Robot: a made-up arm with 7 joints. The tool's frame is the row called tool.
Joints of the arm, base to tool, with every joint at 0 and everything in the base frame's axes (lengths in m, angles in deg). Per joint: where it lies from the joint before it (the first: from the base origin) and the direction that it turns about. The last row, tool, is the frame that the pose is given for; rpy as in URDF.
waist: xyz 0 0 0.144 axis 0 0 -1
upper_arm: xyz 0 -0.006 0.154 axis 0 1 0
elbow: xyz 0 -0.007 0.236 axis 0 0 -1
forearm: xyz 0 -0.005 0.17 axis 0 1 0
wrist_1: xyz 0 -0.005 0.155 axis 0 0 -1
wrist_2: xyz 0 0 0.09 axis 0 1 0
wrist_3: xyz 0 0 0.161 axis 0 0 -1
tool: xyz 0 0 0 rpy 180 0 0
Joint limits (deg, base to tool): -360..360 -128.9..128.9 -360..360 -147.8..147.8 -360..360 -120.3..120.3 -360..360
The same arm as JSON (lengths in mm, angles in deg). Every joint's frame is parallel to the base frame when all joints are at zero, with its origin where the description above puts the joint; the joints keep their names.
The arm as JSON. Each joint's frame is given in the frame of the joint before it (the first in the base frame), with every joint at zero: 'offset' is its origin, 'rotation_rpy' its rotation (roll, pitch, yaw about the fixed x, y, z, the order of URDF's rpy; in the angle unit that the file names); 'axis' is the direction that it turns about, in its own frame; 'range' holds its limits. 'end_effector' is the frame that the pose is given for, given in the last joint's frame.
{"length_unit": "mm", "angle_unit": "deg", "chain": [{"id": "waist", "offset": [0.0, 0.0, 144.0], "rotation_rpy": [0.0, 0.0, 0.0], "axis": [0.0, 0.0, -1.0], "range": [-360.0, 360.0]}, {"id": "upper_arm", "offset": [0.0, -6.0, 154.0], "rotation_rpy": [0.0, 0.0, 0.0], "axis": [0.0, 1.0, 0.0], "range": [-128.9, 128.9]}, {"id": "elbow", "offset": [0.0, -7.0, 236.0], "rotation_rpy": [0.0, 0.0, 0.0], "axis": [0.0, 0.0, -1.0], "range": [-360.0, 360.0]}, {"id": "forearm", "offset": [0.0, -5.0, 170.0], "rotation_rpy": [0.0, 0.0, 0.0], "axis": [0.0, 1.0, 0.0], "range": [-147.8, 147.8]}, {"id": "wrist_1", "offset": [0.0, -5.0, 155.0], "rotation_rpy": [0.0, 0.0, 0.0], "axis": [0.0, 0.0, -1.0], "range": [-360.0, 360.0]}, {"id": "wrist_2", "offset": [0.0, 0.0, 90.0], "rotation_rpy": [0.0, 0.0, 0.0], "axis": [0.0, 1.0, 0.0], "range": [-120.3, 120.3]}, {"id": "wrist_3", "offset": [0.0, 0.0, 161.0], "rotation_rpy": [0.0, 0.0, 0.0], "axis": [0.0, 0.0, -1.0], "range": [-360.0, 360.0]}], "end_effector": {"offset": [0.0, 0.0, 0.0], "rotation_rpy": [180.0, 0.0, 0.0]}}
